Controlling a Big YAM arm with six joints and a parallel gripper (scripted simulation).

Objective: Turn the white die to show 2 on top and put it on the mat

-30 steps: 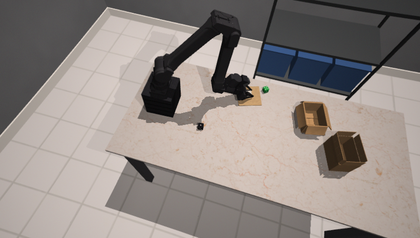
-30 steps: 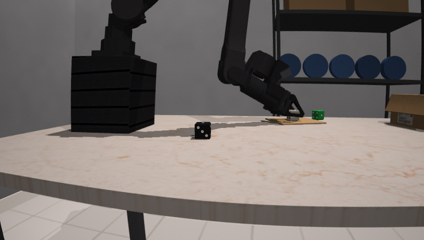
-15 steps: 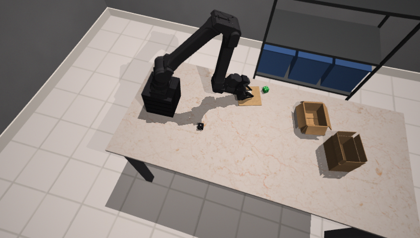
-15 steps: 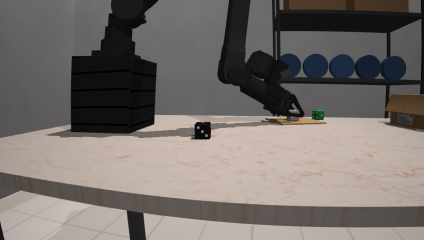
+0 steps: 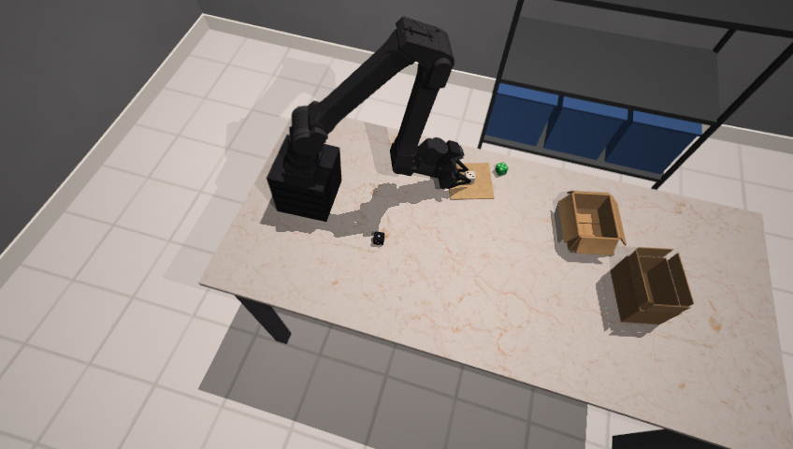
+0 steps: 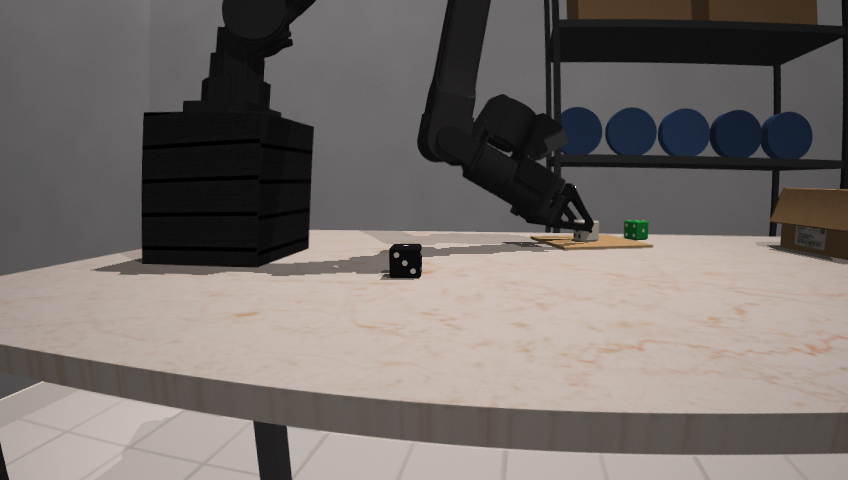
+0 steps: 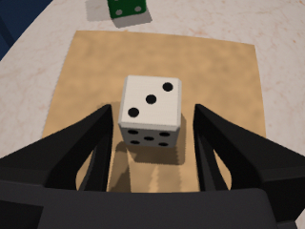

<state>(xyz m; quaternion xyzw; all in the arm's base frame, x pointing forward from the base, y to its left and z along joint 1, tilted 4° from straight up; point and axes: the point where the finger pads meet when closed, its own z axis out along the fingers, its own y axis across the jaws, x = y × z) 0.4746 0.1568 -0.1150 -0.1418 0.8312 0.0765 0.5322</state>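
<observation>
Right now my hand is 1 cm short of the mat and 3 cm above it. Round my hand: black die: 23 cm behind, 27 cm to the right, 1 cm below; then green die: 11 cm ahead, 6 cm to the left, 1 cm below.
</observation>
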